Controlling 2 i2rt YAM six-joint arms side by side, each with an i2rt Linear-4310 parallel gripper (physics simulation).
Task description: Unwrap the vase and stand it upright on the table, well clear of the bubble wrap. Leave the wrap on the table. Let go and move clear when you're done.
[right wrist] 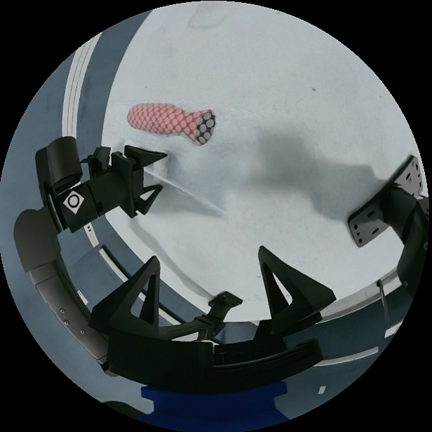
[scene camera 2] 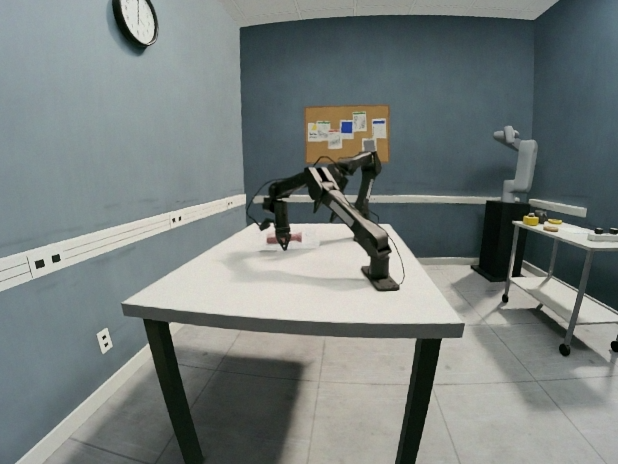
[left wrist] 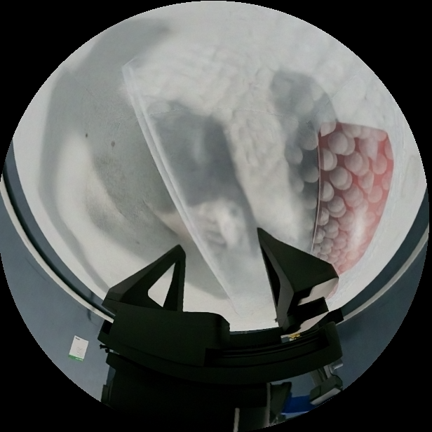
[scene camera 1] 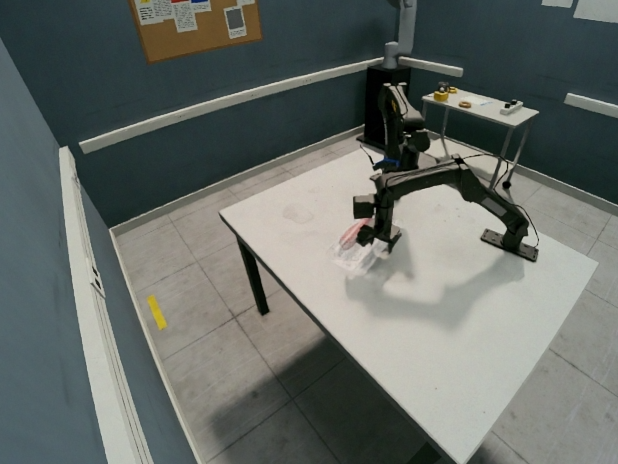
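The pink vase [scene camera 1: 349, 235] [scene camera 2: 297, 238] [left wrist: 356, 200] [right wrist: 160, 119] lies on its side, covered by the clear bubble wrap [scene camera 1: 350, 259] [scene camera 2: 311, 243] [left wrist: 250, 135] [right wrist: 200, 170]. Its dark flared end shows through the bubbles in the right wrist view. My left gripper [scene camera 1: 379, 243] [scene camera 2: 284, 246] [left wrist: 217, 242] [right wrist: 162, 170] is open and points down, low over the wrap beside the vase; a long straight wrap edge runs between its fingers in the left wrist view. Whether the fingertips touch the wrap is unclear. My right gripper [scene camera 2: 325, 214] [right wrist: 207, 256] is open, empty and raised above the table.
The white table [scene camera 1: 430, 360] [scene camera 2: 280, 310] carries both arm bases. The left arm's base [scene camera 1: 510, 245] [scene camera 2: 380, 278] stands at the right in both scene views. A side cart [scene camera 1: 522, 119] [scene camera 2: 587, 245] with tape rolls stands apart from the table.
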